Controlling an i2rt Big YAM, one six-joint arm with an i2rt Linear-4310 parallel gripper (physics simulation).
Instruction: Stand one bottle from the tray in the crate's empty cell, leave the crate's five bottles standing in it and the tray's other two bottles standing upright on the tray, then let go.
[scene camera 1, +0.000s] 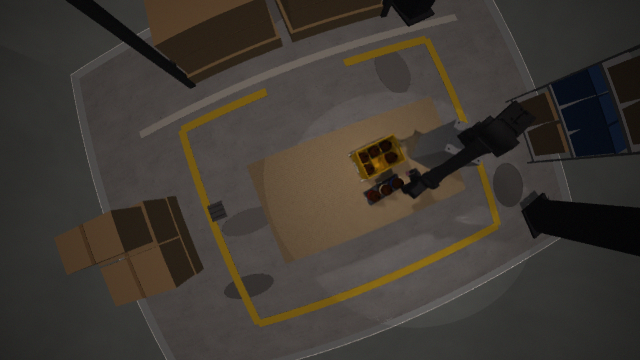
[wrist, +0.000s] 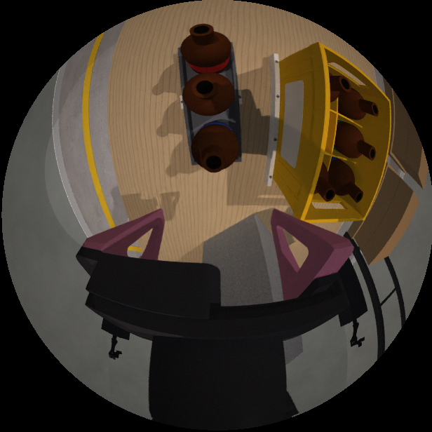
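Where they show: gripper, fingertip midpoint: (scene camera 1: 410, 181); arm's base, origin of the base link: (scene camera 1: 470, 140).
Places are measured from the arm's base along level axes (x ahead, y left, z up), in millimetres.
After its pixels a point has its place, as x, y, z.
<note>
My open gripper (scene camera 1: 407, 181) {330, 49, -190} (wrist: 217, 214) is empty, beside the blue-banded end of the tray. Three brown bottles stand upright on the dark grey tray (scene camera 1: 370, 202) (wrist: 200, 120): a red-banded one (scene camera 1: 373, 195) {545, 23, -298} (wrist: 206, 47) at the far end, a white-banded one (scene camera 1: 385, 189) {457, 33, -298} (wrist: 208, 95) in the middle, and a blue-banded one (scene camera 1: 397, 183) {367, 42, -295} (wrist: 215, 147) nearest the gripper. The yellow crate (scene camera 1: 402, 154) {258, -106, -247} (wrist: 312, 100) holds five brown bottles. Its empty cell (scene camera 1: 378, 162) {367, -131, -410} is the middle one on the tray side; the crate wall mostly hides it in the wrist view.
The crate stands beside the tray, its near wall rising on the right in the wrist view. Both stand on a tan mat (scene camera 1: 310, 200) {919, -157, -417} (wrist: 140, 115). A grey block (scene camera 1: 432, 145) {90, -61, -180} (wrist: 237, 260) lies by the arm's base. Cardboard boxes (scene camera 1: 215, 40) and a shelf rack stand farther out.
</note>
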